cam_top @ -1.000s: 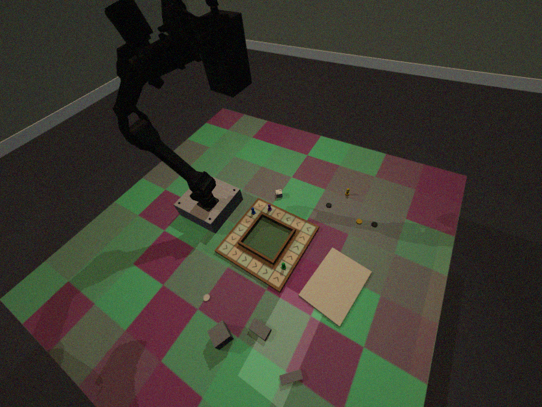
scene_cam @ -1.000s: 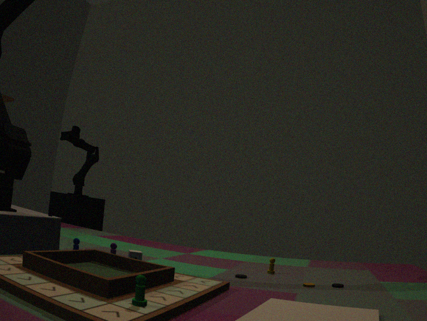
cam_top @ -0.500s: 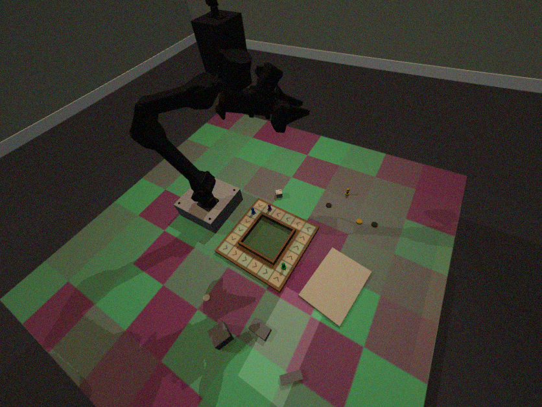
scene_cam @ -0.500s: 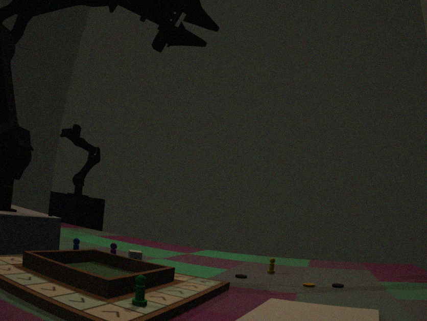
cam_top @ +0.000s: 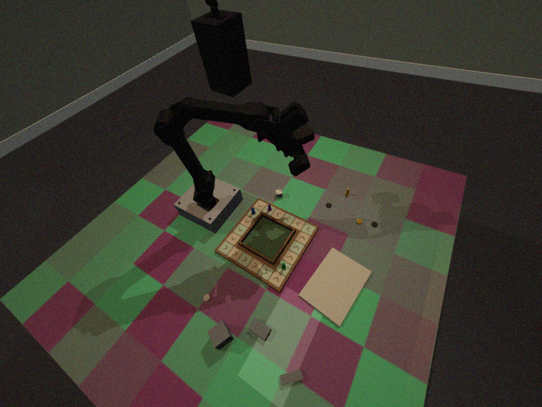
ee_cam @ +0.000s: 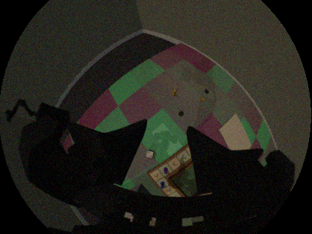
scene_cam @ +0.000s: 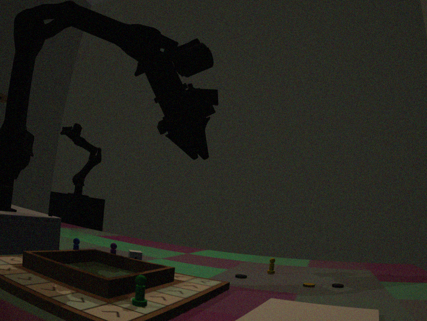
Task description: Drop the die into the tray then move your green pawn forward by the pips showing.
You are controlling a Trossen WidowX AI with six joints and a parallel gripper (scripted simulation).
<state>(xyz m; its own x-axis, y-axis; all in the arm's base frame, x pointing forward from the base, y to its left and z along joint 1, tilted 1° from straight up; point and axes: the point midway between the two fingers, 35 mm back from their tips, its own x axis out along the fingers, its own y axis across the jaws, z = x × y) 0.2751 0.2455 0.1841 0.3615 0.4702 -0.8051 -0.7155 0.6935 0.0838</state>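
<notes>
The white die lies 10 cm behind my gripper tip, 4 cm to the right of it and 21 cm below it. Also, from my gripper tip: yellow pawn (14 cm ahead, 11 cm to the left, 21 cm below); then blue pawn (14 cm behind, 18 cm to the right, 19 cm below); then purple pawn (9 cm behind, 13 cm to the right, 19 cm below).
</notes>
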